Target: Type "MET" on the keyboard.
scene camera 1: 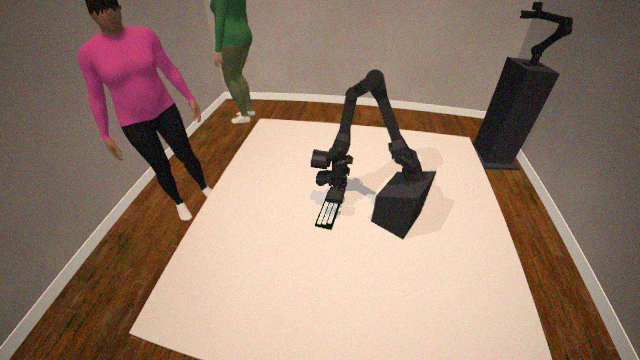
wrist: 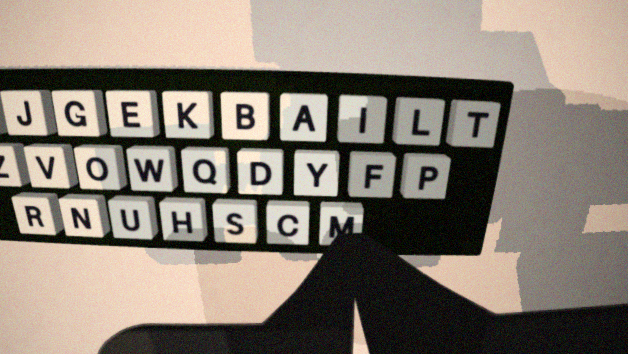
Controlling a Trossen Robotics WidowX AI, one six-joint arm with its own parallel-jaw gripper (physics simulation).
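Where they show: gripper, fingertip midpoint: (wrist: 350,246); arm's base, link origin: (scene camera 1: 415,178).
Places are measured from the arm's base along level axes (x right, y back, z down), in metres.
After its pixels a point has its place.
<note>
A black keyboard (scene camera 1: 324,227) {x -0.082, y -0.320, z 0.189 m} (wrist: 425,227) {x 0.083, y -0.262, z 0.186 m} with white letter keys lies on the pale table top, its far end hidden by the arm in the scene view. In the wrist view the M key (wrist: 341,220) {x 0.052, y -0.275, z 0.181 m} is the last key of the bottom row, the E key (wrist: 131,114) {x -0.006, y -0.326, z 0.181 m} is in the top row left of the K key, and the T key (wrist: 475,124) {x 0.102, y -0.299, z 0.181 m} is at the right end of the top row. My gripper (wrist: 350,246) {x 0.054, y -0.271, z 0.170 m} is shut and empty. Its tips cover the lower right part of the M key; whether they touch it is not clear.
The pale table top (scene camera 1: 320,290) {x -0.330, y -0.323, z 0.197 m} lies under the keyboard and around the dark arm base (scene camera 1: 400,207) {x -0.100, y -0.062, z 0.045 m}. A person in pink (scene camera 1: 130,75) stands at the left and one in green (scene camera 1: 235,45) at the back. A second arm stands on a dark pedestal (scene camera 1: 515,110) at the back right.
</note>
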